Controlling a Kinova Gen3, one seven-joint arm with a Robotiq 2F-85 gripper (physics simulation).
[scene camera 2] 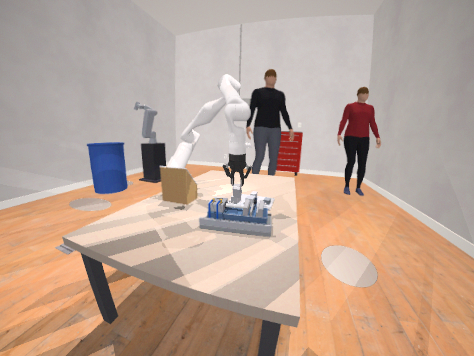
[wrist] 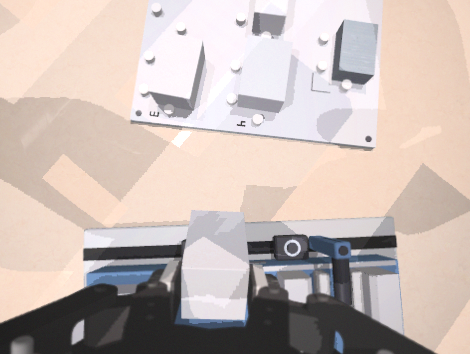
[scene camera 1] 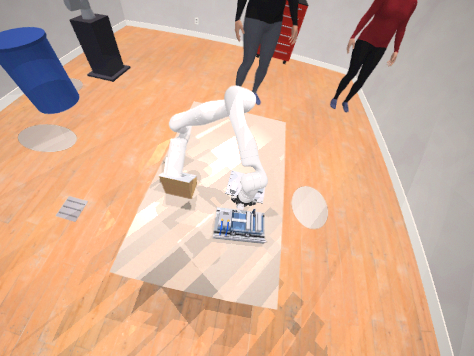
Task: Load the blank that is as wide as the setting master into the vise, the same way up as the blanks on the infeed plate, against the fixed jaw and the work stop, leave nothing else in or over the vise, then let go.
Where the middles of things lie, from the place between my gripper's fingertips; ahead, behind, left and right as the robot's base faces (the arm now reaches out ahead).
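What I see here is the white infeed plate (wrist: 341, 118), and it sits 150 mm below my hand, 220 mm to the left of it and 10 mm ahead of it.
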